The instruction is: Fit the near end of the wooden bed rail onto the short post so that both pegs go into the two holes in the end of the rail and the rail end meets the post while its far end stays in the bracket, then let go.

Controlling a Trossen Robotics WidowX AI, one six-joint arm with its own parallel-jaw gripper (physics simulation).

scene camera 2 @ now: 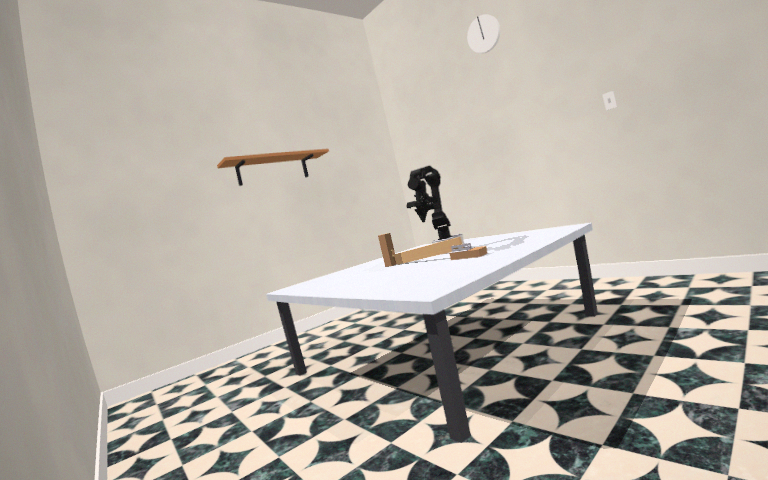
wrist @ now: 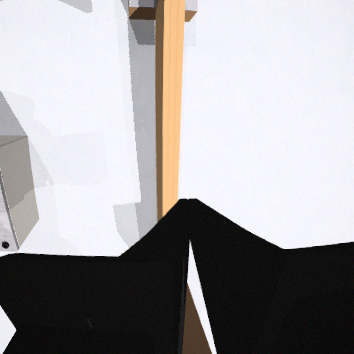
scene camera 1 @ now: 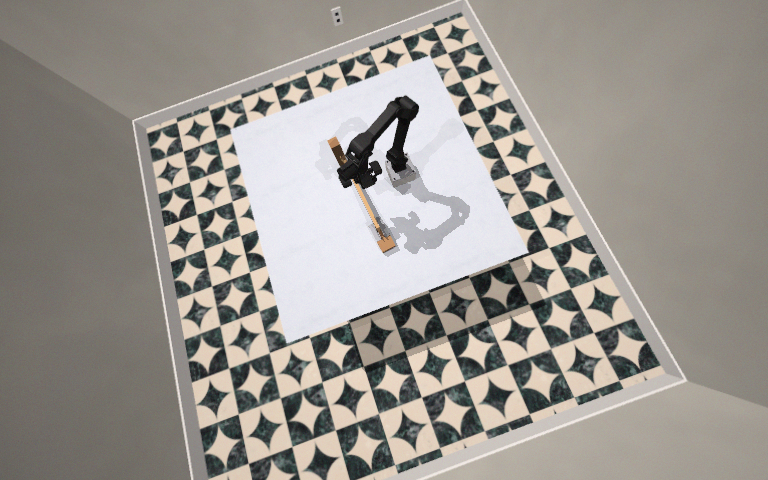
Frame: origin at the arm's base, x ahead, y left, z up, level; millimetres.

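Seen in the pictures: gripper, fingertip midpoint: (scene camera 2: 423, 222) (wrist: 187, 206) (scene camera 1: 360, 183); arm's base, origin of the base link: (scene camera 2: 445, 238) (scene camera 1: 398, 165).
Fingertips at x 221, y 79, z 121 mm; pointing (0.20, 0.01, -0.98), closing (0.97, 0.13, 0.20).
Observation:
Offsets run from my fingertips to a thing's top centre. "spot": to the spot under its first point. Level surfaces: height alone.
The pale wooden bed rail @[dy -9, dx +16, dz -100 mm] (scene camera 1: 368, 203) (scene camera 2: 427, 250) (wrist: 172, 110) lies lengthwise between the upright short brown post @[spot: dy -265, dx +58, dz -20 mm] (scene camera 1: 333, 142) (scene camera 2: 385, 249) and the grey bracket @[dy +203, dx -9, dz -136 mm] (scene camera 2: 461, 246) on a low wooden block @[dy +233, dx -13, dz -165 mm] (scene camera 1: 386, 245) (scene camera 2: 468, 254) (wrist: 145, 14). Its far end sits at the bracket. Its near end is low beside the post in scene camera 2; a small light bit, perhaps a peg, shows at the post's side. Whether the pegs are in the holes cannot be told. My gripper (scene camera 2: 422, 219) (wrist: 187, 206) is shut and empty, high above the rail; it hides the near end in the wrist view.
The white table @[dz -201 mm] (scene camera 1: 305, 271) (scene camera 2: 351, 288) bears everything. The arm's pale base (scene camera 1: 400, 172) (wrist: 19, 195) stands beside the rail, on the side away from scene camera 2. A wall shelf (scene camera 2: 271, 158) hangs well away from the arm.

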